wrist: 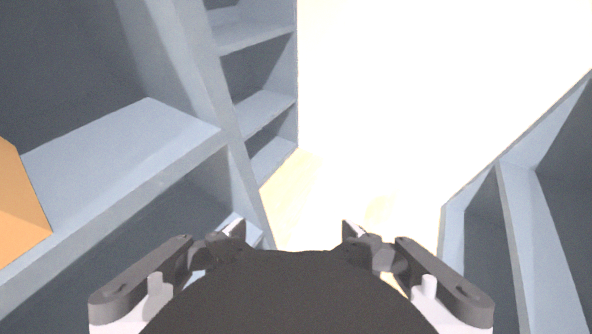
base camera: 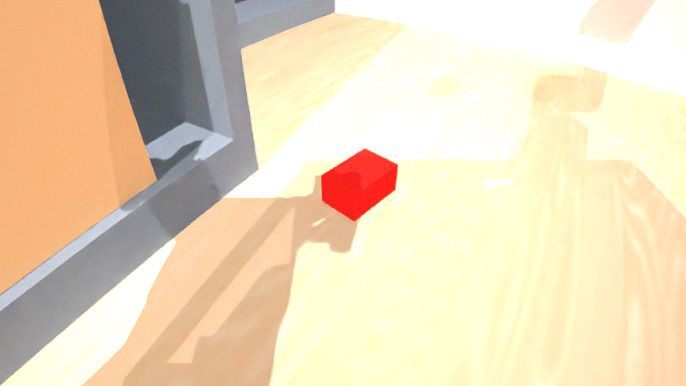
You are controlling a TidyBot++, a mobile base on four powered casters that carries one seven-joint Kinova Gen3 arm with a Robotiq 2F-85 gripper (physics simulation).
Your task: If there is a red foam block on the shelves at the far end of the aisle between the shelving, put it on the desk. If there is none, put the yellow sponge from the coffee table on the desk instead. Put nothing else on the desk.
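Frame: origin at the arm's base, x right, y ahead, z up, level; metres.
Seen in the pictures: gripper, fingertip midpoint: [wrist: 293, 229].
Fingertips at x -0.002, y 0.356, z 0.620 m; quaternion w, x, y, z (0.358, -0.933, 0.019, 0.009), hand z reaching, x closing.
A point is followed by its place in that frame.
A red foam block [base camera: 359, 184] @[x 0.044, y 0.482, z -0.352 m] lies on the wooden floor in the middle of the base camera view, a little to the right of the grey shelving's corner. It does not show in the wrist view. My gripper [wrist: 293, 229] @[x -0.002, y 0.356, z 0.620 m] is open and empty, at the bottom of the wrist view, with the aisle between the shelving beyond it. The gripper itself does not show in the base camera view, though a shadow of the arm falls on the floor beside the block. The desk, the coffee table and the yellow sponge do not show in either view.
Grey shelving [base camera: 242, 115] @[x -0.114, y 0.568, z -0.293 m] [wrist: 204, 75] @[x -0.124, y 0.554, z 0.683 m] stands close on the left, with an orange box [base camera: 55, 125] [wrist: 20, 210] in it. More shelving [wrist: 512, 250] @[x 0.782, y 0.442, z 0.118 m] stands on the right in the wrist view. A bright wall [wrist: 400, 75] @[x 0.585, y 1.264, z 0.411 m] closes the far end.
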